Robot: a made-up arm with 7 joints. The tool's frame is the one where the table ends. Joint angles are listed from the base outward.
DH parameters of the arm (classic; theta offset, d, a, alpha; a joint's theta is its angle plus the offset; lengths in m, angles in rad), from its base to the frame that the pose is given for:
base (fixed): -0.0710 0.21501 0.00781 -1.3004
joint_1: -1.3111 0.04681 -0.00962 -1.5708
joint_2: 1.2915 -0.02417 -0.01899 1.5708
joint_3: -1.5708 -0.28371 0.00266 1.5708
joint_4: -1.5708 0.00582 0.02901 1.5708
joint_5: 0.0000 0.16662 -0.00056 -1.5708
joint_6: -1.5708 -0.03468 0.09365 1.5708
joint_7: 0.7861 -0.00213 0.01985 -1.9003
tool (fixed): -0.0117 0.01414 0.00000 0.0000
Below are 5 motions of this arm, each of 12 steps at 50 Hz.
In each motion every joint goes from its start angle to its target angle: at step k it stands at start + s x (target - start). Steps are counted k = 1, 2, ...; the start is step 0. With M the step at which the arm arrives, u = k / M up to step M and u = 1 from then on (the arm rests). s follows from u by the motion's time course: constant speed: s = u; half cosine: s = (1 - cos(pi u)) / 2; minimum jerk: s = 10 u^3 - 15 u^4 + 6 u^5.
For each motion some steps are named. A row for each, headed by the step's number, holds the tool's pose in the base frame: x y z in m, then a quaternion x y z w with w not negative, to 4 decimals.
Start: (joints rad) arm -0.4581 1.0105 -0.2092 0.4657 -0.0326 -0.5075 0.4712
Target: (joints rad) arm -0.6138 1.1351 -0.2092 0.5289 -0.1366 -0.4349 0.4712
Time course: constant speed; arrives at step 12
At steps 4, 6, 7, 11, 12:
4: 0.2929 0.3373 0.0490 -0.4153 -0.5733 -0.0287 0.7058
6: 0.2978 0.3431 0.0611 -0.4082 -0.5844 -0.0262 0.7009
7: 0.3001 0.3459 0.0672 -0.4048 -0.5899 -0.0249 0.6982
11: 0.3081 0.3570 0.0923 -0.3912 -0.6124 -0.0191 0.6866
12: 0.3097 0.3597 0.0987 -0.3880 -0.6181 -0.0175 0.6835

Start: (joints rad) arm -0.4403 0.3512 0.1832 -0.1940 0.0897 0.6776 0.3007
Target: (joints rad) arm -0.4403 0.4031 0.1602 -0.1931 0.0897 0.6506 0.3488
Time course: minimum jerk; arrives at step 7
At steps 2, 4, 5, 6, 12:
2: 0.2937 0.1872 -0.0258 -0.4983 -0.4796 0.3501 0.6317
4: 0.2940 0.1913 -0.0213 -0.4879 -0.4941 0.3401 0.6341
5: 0.2942 0.1932 -0.0193 -0.4831 -0.5007 0.3354 0.6351
6: 0.2942 0.1942 -0.0181 -0.4806 -0.5043 0.3328 0.6356
12: 0.2942 0.1943 -0.0179 -0.4801 -0.5049 0.3323 0.6357

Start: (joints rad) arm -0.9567 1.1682 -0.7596 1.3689 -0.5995 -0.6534 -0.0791
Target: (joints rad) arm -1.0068 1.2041 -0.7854 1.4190 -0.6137 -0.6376 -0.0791
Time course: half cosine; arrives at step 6
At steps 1, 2, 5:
1: 0.3003 0.4754 0.1082 -0.3632 -0.4589 0.1543 0.7961
2: 0.2992 0.4781 0.1127 -0.3585 -0.4635 0.1570 0.7950
5: 0.2941 0.4880 0.1292 -0.3410 -0.4810 0.1673 0.7901

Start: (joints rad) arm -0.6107 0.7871 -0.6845 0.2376 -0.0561 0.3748 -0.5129
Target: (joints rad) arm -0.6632 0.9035 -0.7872 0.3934 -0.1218 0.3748 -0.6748
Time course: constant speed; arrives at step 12
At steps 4, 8, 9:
4: 0.3182 0.2185 -0.1039 -0.3940 0.1712 0.1031 0.8971
8: 0.3176 0.2414 -0.1037 -0.3729 0.2005 0.1282 0.8969
9: 0.3174 0.2472 -0.1034 -0.3677 0.2074 0.1347 0.8964

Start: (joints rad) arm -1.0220 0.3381 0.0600 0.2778 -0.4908 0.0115 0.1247
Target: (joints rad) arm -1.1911 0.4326 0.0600 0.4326 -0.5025 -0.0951 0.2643
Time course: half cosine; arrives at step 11
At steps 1, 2, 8, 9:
1: 0.4438 0.0973 0.1126 -0.8454 -0.3818 0.0689 0.3670
2: 0.4455 0.0989 0.1158 -0.8439 -0.3877 0.0689 0.3644
8: 0.4637 0.1195 0.1587 -0.8230 -0.4610 0.0688 0.3247
9: 0.4655 0.1222 0.1643 -0.8202 -0.4700 0.0688 0.3188

